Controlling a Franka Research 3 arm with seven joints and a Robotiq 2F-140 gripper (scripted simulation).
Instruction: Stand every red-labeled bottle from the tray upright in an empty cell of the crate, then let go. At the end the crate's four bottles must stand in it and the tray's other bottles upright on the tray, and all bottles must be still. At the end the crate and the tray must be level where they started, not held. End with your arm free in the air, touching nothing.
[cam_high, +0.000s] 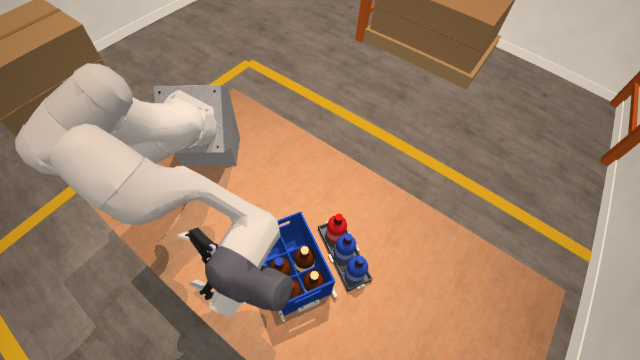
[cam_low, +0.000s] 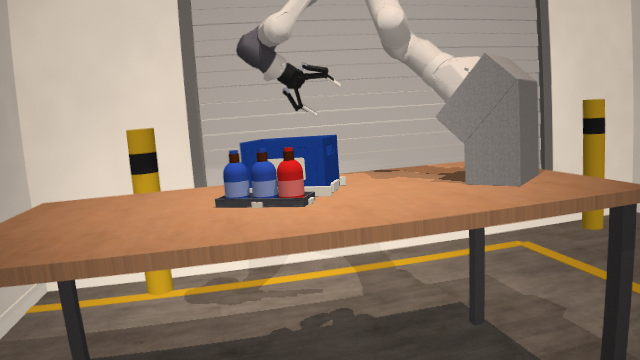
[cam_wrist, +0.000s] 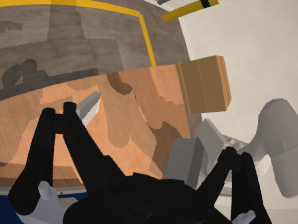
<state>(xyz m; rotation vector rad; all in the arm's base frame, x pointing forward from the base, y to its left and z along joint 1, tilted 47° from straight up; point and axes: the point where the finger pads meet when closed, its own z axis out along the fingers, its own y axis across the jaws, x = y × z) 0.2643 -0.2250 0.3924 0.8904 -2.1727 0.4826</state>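
The red-labeled bottle is 30 cm ahead of my hand, 39 cm to the left of it and 22 cm below it. From my hand the other things lie so: tray 36 cm ahead, 34 cm to the left, 29 cm below; blue crate 22 cm ahead, 19 cm to the left, 22 cm below.
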